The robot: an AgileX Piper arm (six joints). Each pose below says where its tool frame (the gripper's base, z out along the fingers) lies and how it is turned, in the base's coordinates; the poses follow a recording.
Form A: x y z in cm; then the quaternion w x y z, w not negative.
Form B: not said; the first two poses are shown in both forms.
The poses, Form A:
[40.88 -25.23 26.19 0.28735 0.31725 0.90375 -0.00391]
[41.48 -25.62 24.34 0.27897 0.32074 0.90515 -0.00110]
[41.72 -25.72 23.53 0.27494 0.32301 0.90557 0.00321]
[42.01 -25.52 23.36 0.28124 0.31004 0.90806 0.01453]
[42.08 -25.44 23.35 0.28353 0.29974 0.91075 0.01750]
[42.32 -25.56 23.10 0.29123 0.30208 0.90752 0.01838]
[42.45 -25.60 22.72 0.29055 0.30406 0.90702 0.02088]
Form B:
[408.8 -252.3 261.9 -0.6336 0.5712 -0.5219 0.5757 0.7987 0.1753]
[414.8 -256.2 243.4 -0.6386 0.5800 -0.5057 0.5813 0.7942 0.1770]
[417.2 -257.2 235.3 -0.6401 0.5868 -0.4959 0.5833 0.7913 0.1834]
[420.1 -255.2 233.6 -0.6496 0.5712 -0.5018 0.5549 0.8073 0.2008]
[420.8 -254.4 233.5 -0.6595 0.5559 -0.5060 0.5361 0.8197 0.2018]
[423.2 -255.6 231.0 -0.6479 0.5590 -0.5175 0.5376 0.8168 0.2093]
[424.5 -256.0 227.2 -0.6463 0.5637 -0.5144 0.5394 0.8142 0.2146]

